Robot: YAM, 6 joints.
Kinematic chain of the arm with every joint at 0, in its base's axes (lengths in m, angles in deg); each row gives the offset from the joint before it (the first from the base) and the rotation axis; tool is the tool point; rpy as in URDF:
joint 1: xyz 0 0 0.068 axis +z
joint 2: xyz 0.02 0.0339 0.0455 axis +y
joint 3: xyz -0.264 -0.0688 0 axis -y
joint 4: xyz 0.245 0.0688 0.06 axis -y
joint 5: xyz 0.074 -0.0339 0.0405 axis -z
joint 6: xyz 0.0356 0 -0.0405 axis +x
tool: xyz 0 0 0 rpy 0 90 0
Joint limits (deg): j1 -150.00..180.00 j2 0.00..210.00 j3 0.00..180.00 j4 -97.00..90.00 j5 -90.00..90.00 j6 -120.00..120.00
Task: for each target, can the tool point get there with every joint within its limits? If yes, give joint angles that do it. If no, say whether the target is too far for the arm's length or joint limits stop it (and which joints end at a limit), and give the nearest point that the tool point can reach.
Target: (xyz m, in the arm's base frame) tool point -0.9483 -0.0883 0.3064
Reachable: no: too far | nearest point -0.6317 -0.0085 0.2406 | short by 0.333 m
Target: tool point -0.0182 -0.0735 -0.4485
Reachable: no: joint limits stop it (at a limit: joint 2) | nearest point -0.0273 -0.1103 -0.3542 | short by 0.102 m
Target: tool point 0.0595 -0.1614 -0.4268
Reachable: no: joint limits stop it (at a limit: joint 2) | nearest point 0.0629 -0.1707 -0.3741 | short by 0.054 m
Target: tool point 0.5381 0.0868 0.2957
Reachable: yes | joints 11.36 131.17 109.39 32.23 35.86 91.06
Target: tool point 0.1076 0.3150 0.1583
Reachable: yes | joints 74.80 98.32 39.76 36.41 36.56 29.91
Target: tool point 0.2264 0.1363 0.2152
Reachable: yes | joints 28.80 71.40 33.50 13.05 -16.99 -0.52
